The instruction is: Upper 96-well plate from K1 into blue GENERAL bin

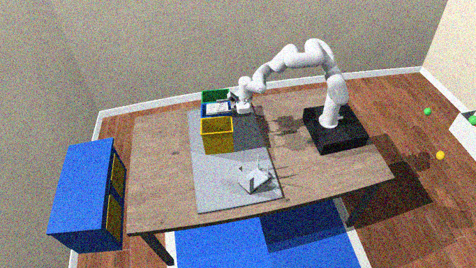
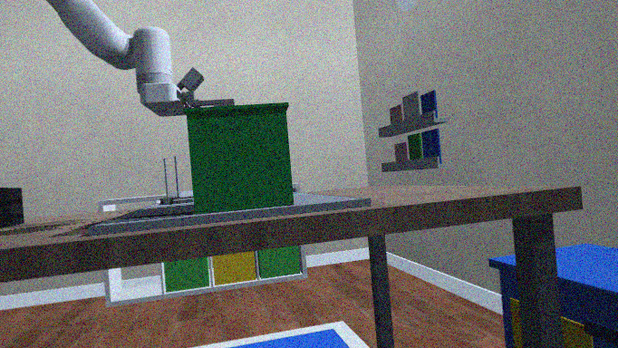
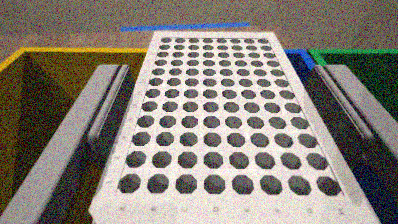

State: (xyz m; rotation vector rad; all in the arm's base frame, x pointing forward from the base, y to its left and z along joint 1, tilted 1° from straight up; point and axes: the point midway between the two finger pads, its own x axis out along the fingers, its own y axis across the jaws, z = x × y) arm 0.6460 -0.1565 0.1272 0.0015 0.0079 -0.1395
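My gripper is now 13 cm above the blue bin, 3 cm to the left of it and 3 cm short of it. From my hand the other things lie so: white 96-well plate 2 cm ahead, 1 cm below; yellow bin 13 cm below, 10 cm to the left, 5 cm ahead; green bin 16 cm to the right, 13 cm below, 1 cm ahead.
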